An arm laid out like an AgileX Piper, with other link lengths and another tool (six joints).
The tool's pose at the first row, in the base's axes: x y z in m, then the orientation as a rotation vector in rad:
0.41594 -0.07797 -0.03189 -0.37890 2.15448 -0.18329
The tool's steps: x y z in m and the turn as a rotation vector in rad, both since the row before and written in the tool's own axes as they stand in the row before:
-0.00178 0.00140 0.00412 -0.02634 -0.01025 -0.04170
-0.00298 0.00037 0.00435 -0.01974 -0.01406 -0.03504
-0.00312 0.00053 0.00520 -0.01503 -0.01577 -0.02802
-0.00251 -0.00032 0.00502 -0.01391 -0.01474 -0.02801
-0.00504 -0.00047 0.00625 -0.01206 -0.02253 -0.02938
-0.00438 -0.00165 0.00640 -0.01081 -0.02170 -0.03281
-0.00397 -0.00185 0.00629 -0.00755 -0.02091 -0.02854
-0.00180 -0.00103 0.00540 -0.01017 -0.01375 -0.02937
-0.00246 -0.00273 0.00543 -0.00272 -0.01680 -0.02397
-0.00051 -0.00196 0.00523 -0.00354 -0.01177 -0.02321
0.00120 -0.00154 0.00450 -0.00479 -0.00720 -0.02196
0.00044 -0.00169 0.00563 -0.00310 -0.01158 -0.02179
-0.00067 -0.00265 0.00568 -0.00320 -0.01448 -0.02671
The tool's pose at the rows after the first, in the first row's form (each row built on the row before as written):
0.41999 -0.07601 -0.03325 -0.43929 2.14182 -0.17629
0.42501 -0.07438 -0.03356 -0.48840 2.12462 -0.17151
0.43069 -0.07231 -0.03429 -0.52694 2.10580 -0.16720
0.43612 -0.07110 -0.03508 -0.56455 2.08733 -0.16433
0.44374 -0.06859 -0.03453 -0.60196 2.06019 -0.16169
0.45152 -0.06715 -0.03406 -0.64178 2.03221 -0.16256
0.45906 -0.06584 -0.03366 -0.67481 2.00515 -0.16441
0.46468 -0.06490 -0.03466 -0.71032 1.98485 -0.16674
0.47123 -0.06484 -0.03445 -0.73525 1.96153 -0.17193
0.47665 -0.06516 -0.03584 -0.75997 1.94320 -0.17782
0.48078 -0.06619 -0.03828 -0.78435 1.92970 -0.18359
0.48619 -0.06662 -0.04059 -0.80711 1.91157 -0.18898
0.49240 -0.06702 -0.04158 -0.83438 1.88869 -0.19597

